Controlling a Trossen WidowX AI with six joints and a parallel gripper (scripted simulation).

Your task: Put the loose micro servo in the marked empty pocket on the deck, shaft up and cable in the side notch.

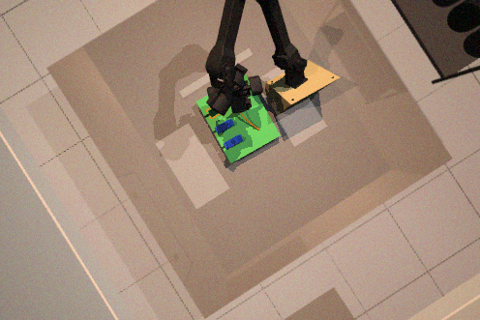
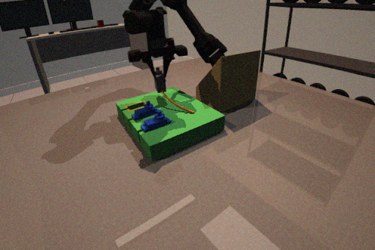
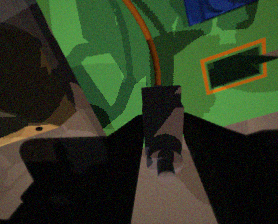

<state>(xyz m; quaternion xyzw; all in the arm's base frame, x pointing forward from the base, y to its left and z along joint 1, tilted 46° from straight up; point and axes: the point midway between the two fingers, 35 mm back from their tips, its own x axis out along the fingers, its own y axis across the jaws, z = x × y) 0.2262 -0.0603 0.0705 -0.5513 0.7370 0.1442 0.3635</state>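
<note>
Right now the green deck is 70 mm to the left of my gripper tip and 100 mm below it.
</note>
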